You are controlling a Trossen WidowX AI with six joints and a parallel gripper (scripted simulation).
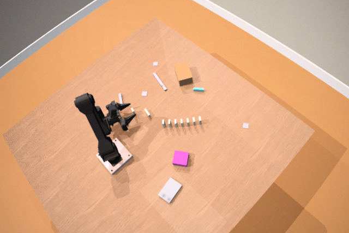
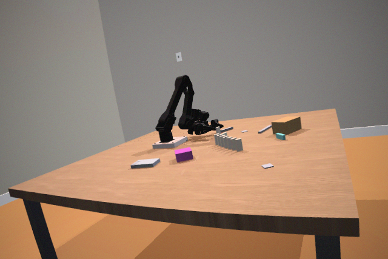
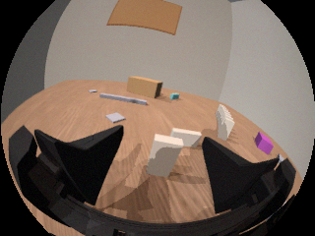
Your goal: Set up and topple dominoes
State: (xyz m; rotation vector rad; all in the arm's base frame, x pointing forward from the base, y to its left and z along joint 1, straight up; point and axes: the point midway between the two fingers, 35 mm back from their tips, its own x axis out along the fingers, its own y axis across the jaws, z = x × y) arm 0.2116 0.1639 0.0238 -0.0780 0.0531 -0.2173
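My gripper tip is now 1 cm past the short grey bar, 12 cm to the right of it and 4 cm above it. The rest, counted from my gripper tip: orange box 36 cm ahead, 1 cm to the right, 2 cm below; then magenta block 1 cm ahead, 38 cm to the right, 3 cm below; then long grey bar 24 cm ahead, 7 cm to the left, 4 cm below.
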